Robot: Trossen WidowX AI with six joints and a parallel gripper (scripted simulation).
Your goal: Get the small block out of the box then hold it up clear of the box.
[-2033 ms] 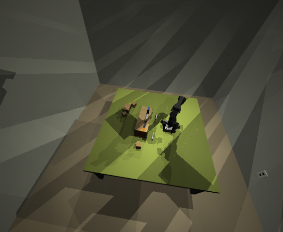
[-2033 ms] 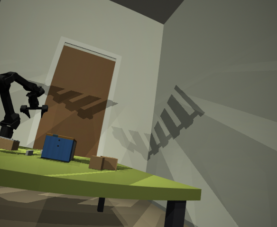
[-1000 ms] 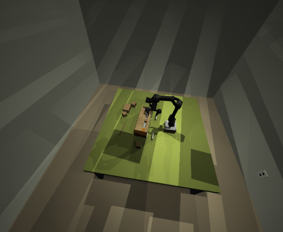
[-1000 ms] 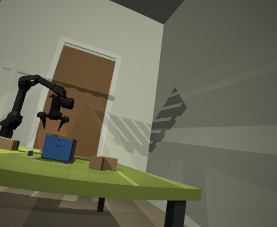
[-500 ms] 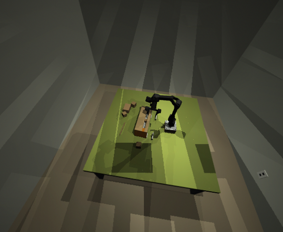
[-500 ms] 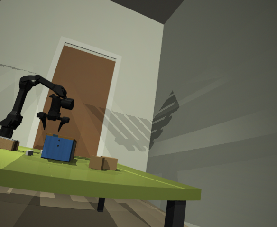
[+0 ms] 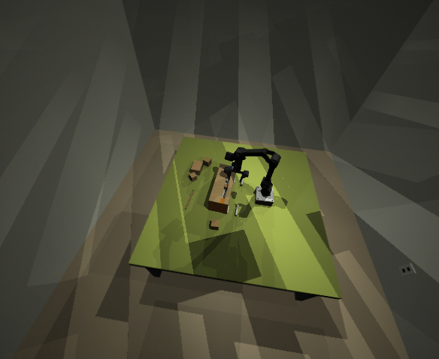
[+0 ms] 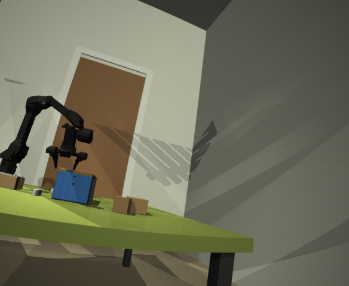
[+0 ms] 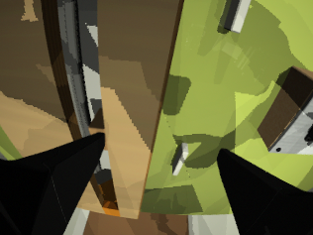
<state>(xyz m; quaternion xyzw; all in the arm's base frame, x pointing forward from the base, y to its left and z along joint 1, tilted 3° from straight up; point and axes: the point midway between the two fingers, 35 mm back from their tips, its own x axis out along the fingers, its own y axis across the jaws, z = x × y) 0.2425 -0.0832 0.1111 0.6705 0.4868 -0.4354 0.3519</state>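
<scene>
Now: gripper tip 7 cm above the clear-fronted box, 5 cm short of it and 2 cm to the right of it. The rest, counted from my gripper tip: brown block: 6 cm ahead, 4 cm below, 2 cm to the left; thin stick: 35 cm ahead, 13 cm below, 7 cm to the left.
</scene>
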